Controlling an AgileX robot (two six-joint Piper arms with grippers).
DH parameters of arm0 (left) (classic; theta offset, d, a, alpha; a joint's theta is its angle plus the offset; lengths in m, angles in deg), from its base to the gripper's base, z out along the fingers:
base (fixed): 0 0 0 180
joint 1: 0 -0.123 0 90
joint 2: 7.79 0 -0.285 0
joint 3: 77.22 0 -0.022 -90
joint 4: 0 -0.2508 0 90
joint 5: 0 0 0.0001 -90
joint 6: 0 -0.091 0 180
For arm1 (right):
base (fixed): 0 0 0 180
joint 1: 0 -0.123 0 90
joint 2: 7.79 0 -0.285 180
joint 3: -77.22 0 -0.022 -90
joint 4: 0 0.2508 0 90
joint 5: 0 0 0.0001 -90
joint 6: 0 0.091 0 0
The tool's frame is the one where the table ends.
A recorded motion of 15 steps. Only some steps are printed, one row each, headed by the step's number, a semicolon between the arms.
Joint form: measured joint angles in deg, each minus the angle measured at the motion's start. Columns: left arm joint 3, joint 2, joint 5, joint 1, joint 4, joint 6; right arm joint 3, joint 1, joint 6, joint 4, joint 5, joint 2.
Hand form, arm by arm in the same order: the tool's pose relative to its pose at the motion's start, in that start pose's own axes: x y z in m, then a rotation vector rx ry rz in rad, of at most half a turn. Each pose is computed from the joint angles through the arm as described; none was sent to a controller.
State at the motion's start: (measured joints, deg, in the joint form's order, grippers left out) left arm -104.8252 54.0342 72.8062 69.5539 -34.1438 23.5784; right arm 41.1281 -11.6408 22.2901 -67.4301 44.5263 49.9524
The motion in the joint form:
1: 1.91 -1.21 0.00 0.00 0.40 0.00; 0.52 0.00 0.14 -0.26 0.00 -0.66
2: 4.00 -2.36 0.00 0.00 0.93 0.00; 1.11 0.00 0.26 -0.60 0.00 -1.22
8: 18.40 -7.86 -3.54 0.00 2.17 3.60; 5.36 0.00 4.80 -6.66 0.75 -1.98
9: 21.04 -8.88 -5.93 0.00 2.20 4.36; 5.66 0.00 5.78 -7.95 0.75 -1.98
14: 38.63 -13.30 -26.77 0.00 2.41 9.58; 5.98 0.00 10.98 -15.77 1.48 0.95
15: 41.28 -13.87 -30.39 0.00 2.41 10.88; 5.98 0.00 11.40 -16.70 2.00 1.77
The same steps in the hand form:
1: 0.0058 0.0015 -0.0013 0.0039 0.0128 0.0045; -0.0050 -0.0022 -0.0014 0.0066 -0.0112 -0.0141
2: 0.0123 0.0022 -0.0014 0.0090 0.0299 0.0104; -0.0098 -0.0044 -0.0025 0.0121 -0.0217 -0.0293
8: 0.0555 -0.0009 0.0129 0.0221 0.1128 0.0198; -0.0285 -0.0141 -0.0022 -0.0196 -0.0518 -0.0839
9: 0.0616 -0.0023 0.0156 0.0358 0.1000 0.0193; -0.0290 -0.0140 -0.0021 -0.0311 -0.0468 -0.0866
14: 0.1048 -0.0231 0.0438 0.1825 -0.0080 0.0182; -0.0120 -0.0060 0.0064 -0.1418 0.0206 -0.0628
15: 0.1119 -0.0267 0.0476 0.2121 -0.0260 0.0072; -0.0081 -0.0042 0.0086 -0.1637 0.0274 -0.0566

